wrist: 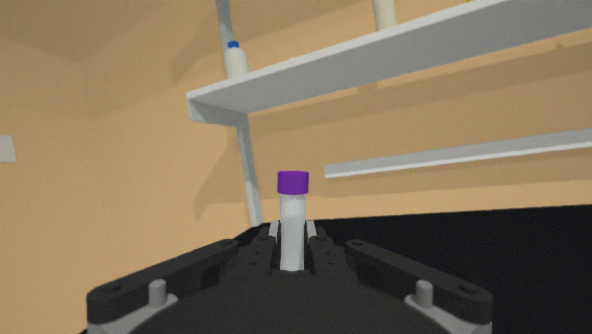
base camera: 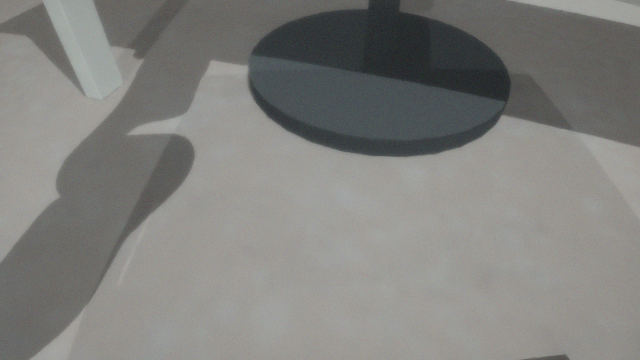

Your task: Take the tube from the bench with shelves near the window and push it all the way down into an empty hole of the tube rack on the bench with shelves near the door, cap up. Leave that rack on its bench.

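Frame: origin at the arm's base, x ahead, y left, z up, level; centimetres.
Where they show: gripper, between the fingertips: [wrist: 292, 233].
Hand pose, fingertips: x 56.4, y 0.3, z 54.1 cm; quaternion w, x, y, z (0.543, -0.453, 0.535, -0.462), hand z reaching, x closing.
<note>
Each offset is from my fingertips to the top centre of the thing. "*": to the spot under its first point. Level surfaces: height alone.
My gripper [wrist: 292, 233] is shut on the tube @(dx -0.9, dy +0.3, dz +4.6 cm) [wrist: 292, 215], a whitish tube with a purple cap, in the middle of the wrist view. The cap stands above the fingertips, and the lower end of the tube is hidden behind the gripper body. A bench with shelves shows in the wrist view, with a black bench top @(dz -17.5 cm) [wrist: 525, 260] behind and to the right of the gripper. I cannot tell from these frames which bench it is. The tube rack does not show in either view.
A pale shelf @(dz +26.3 cm) [wrist: 310, 80] holds a white bottle with a blue cap @(dx +61.7, dy +12.7, dz +46.0 cm) [wrist: 236, 62] and a cream container @(* dx +43.4, dy -29.3, dz +37.6 cm) [wrist: 385, 15]. A grey post [wrist: 250, 175] stands at its left end. In the base camera view, a round dark base @(dx +14.0, dy -12.1, dz -90.7 cm) [base camera: 350, 110] and a pale leg @(* dx +8.4, dy +36.3, dz -85.4 cm) [base camera: 87, 55] stand on the floor.
</note>
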